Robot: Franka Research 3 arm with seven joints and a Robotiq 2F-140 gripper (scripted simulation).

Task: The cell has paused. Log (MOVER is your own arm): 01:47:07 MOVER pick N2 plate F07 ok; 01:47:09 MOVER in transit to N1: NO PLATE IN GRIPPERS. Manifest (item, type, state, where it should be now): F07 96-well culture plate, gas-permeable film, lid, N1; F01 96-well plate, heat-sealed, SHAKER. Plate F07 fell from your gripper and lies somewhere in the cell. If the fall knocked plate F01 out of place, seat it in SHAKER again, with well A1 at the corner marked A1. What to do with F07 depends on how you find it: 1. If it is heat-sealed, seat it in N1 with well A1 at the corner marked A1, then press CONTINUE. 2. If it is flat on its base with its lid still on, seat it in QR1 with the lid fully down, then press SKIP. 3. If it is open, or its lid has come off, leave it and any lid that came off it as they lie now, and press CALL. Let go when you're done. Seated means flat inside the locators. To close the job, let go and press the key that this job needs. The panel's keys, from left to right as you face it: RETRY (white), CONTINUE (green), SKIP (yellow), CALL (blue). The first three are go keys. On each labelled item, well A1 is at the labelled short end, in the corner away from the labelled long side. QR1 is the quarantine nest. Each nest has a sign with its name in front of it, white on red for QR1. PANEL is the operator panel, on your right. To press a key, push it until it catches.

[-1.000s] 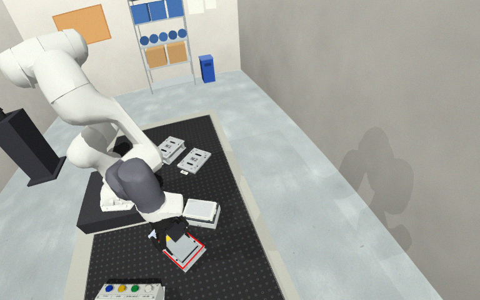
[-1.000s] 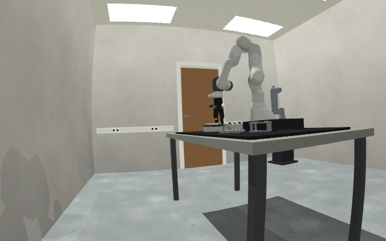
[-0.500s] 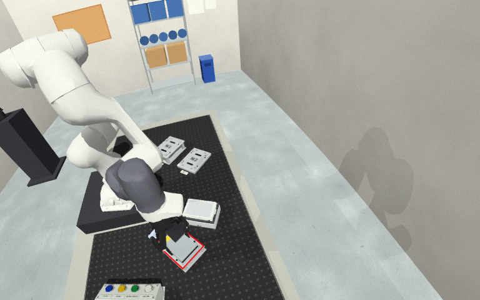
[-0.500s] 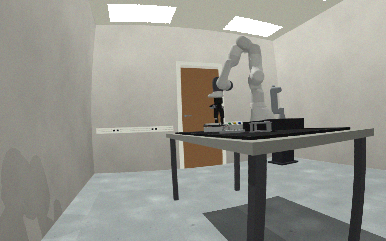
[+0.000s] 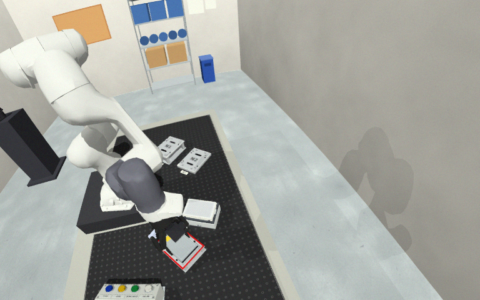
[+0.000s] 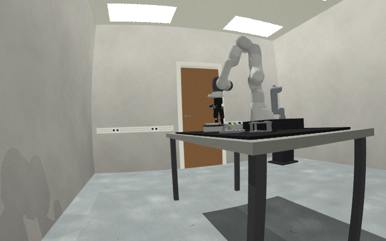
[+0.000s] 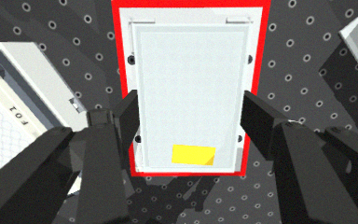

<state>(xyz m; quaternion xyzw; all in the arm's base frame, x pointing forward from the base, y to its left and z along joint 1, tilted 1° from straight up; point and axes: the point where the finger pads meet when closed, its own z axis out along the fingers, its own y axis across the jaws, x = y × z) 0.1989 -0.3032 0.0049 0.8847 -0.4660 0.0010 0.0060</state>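
Right now the pale flat rectangular piece is 10 mm below my hand. The rest, counted from my hand: white 96-well plate: 120 mm to the left, 110 mm ahead, 10 mm below; then white retry key: 150 mm to the right, 130 mm behind; then green continue key: 170 mm behind, 140 mm to the right.
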